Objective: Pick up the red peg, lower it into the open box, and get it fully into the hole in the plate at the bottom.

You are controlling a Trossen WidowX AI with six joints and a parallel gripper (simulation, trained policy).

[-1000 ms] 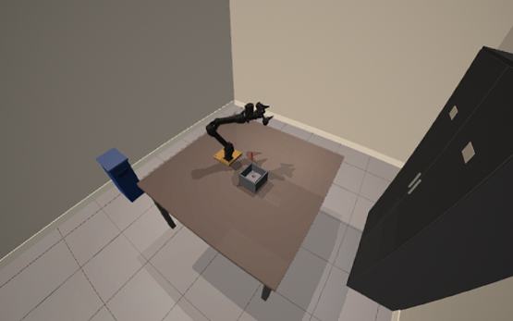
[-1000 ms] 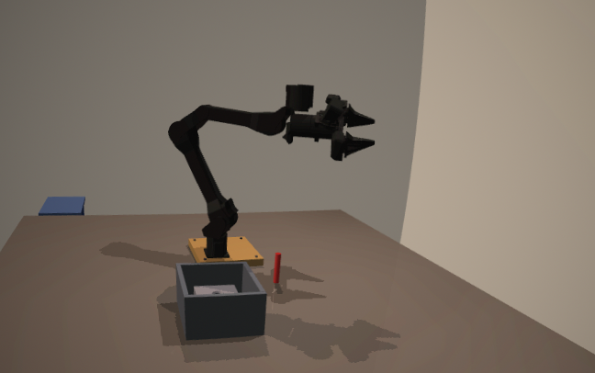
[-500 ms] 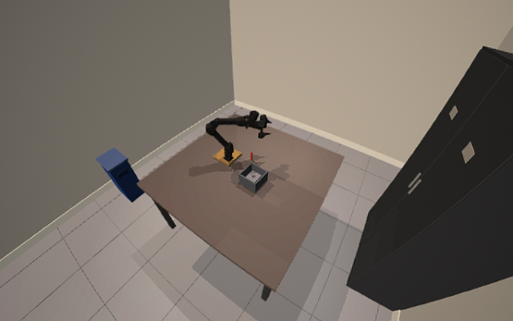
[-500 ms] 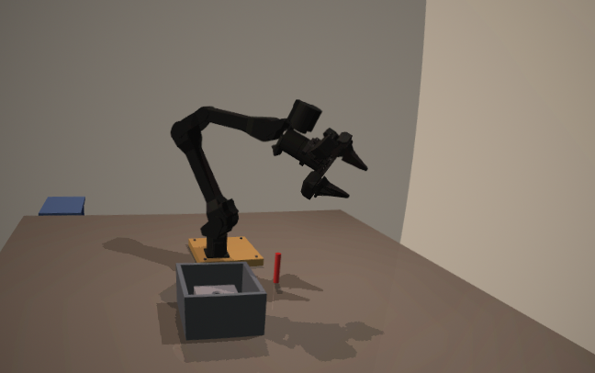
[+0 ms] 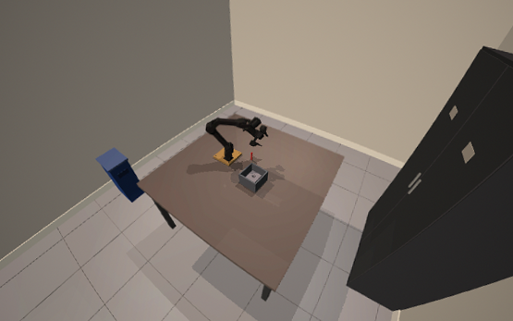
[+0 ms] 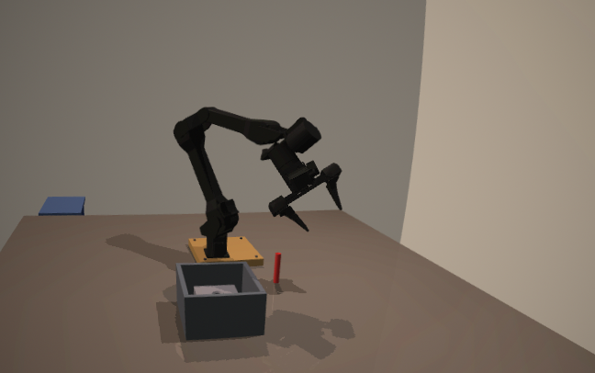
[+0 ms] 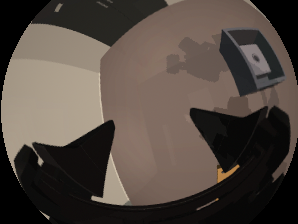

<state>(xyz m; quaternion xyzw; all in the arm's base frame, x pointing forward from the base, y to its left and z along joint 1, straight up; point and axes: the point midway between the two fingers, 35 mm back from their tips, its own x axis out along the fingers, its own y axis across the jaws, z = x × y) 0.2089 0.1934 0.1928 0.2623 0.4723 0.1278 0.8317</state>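
The red peg lies 15 cm below my gripper tip, 8 cm to the right of it and 7 cm behind it. Also, from my gripper tip: dark grey box: 26 cm to the right, 16 cm below, 9 cm ahead; light grey plate: 26 cm to the right, 14 cm below, 9 cm ahead.
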